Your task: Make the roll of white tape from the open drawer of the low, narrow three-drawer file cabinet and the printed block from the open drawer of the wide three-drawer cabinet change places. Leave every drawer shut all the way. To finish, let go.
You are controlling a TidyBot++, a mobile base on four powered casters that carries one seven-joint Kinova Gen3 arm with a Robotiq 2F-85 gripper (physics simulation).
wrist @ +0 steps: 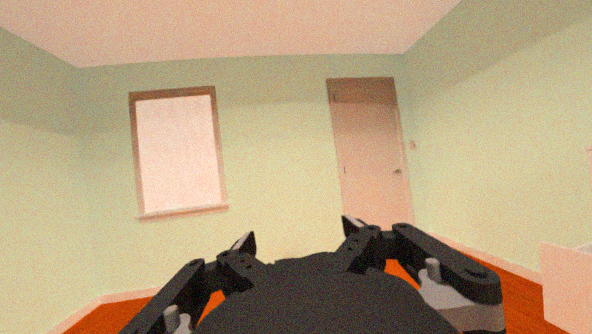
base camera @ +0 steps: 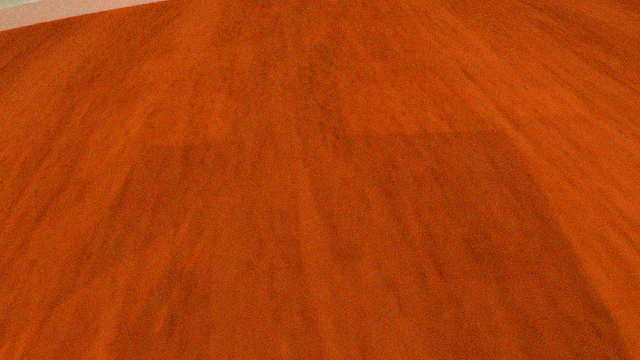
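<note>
My gripper (wrist: 299, 233) is open and empty, with its two fingertips spread in the lower middle of the wrist view. It points across the room at a wall. At the right edge of the wrist view, part of a pale open drawer (wrist: 567, 287) shows; it looks like the wide cabinet's drawer. It stands well to the right of the gripper, and its inside is hidden. The roll of white tape, the printed block and the narrow file cabinet do not show in either view.
A door (wrist: 372, 160) and a window (wrist: 177, 152) are in the far wall (wrist: 280, 150). A pale skirting board (base camera: 60, 14) crosses the top left of the base view. A boxy shadow lies on the orange wooden floor (base camera: 320, 225).
</note>
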